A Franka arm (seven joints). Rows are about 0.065 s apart.
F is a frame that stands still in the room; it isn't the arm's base.
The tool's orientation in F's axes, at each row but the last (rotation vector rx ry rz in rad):
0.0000 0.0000 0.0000
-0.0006 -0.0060 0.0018
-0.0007 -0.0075 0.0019
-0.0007 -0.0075 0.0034
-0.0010 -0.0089 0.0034
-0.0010 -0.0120 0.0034
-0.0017 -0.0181 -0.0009
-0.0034 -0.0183 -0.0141
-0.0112 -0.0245 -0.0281
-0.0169 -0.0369 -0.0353
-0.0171 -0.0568 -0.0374
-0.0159 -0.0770 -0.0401
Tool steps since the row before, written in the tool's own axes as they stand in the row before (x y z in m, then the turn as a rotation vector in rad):
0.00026 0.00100 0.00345 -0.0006 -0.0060 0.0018
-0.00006 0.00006 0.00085 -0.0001 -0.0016 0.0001
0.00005 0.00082 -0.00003 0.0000 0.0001 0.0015
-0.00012 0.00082 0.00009 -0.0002 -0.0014 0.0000
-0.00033 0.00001 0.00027 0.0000 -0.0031 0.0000
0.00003 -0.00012 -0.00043 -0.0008 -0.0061 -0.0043
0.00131 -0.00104 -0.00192 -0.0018 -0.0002 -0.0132
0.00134 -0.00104 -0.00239 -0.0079 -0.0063 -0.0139
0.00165 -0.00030 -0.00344 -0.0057 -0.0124 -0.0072
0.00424 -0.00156 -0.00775 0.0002 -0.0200 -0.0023
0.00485 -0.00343 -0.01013 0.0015 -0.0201 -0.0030
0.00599 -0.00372 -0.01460 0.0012 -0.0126 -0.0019
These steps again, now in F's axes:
0.00026 0.00100 0.00345 -0.0006 -0.0060 0.0018
-0.00007 0.00006 0.00085 -0.0001 -0.0016 0.0001
0.00005 0.00082 -0.00003 0.0000 0.0001 0.0015
-0.00012 0.00082 0.00009 -0.0002 -0.0014 0.0000
-0.00033 0.00001 0.00027 0.0000 -0.0031 0.0000
0.00004 -0.00012 -0.00043 -0.0007 -0.0061 -0.0043
0.00134 -0.00104 -0.00189 -0.0016 -0.0002 -0.0132
0.00137 -0.00107 -0.00236 -0.0077 -0.0062 -0.0140
0.00172 -0.00039 -0.00339 -0.0059 -0.0123 -0.0072
0.00446 -0.00184 -0.00756 -0.0004 -0.0200 -0.0020
0.00528 -0.00379 -0.00978 0.0009 -0.0202 -0.0026
0.00693 -0.00421 -0.01404 0.0008 -0.0127 -0.0016

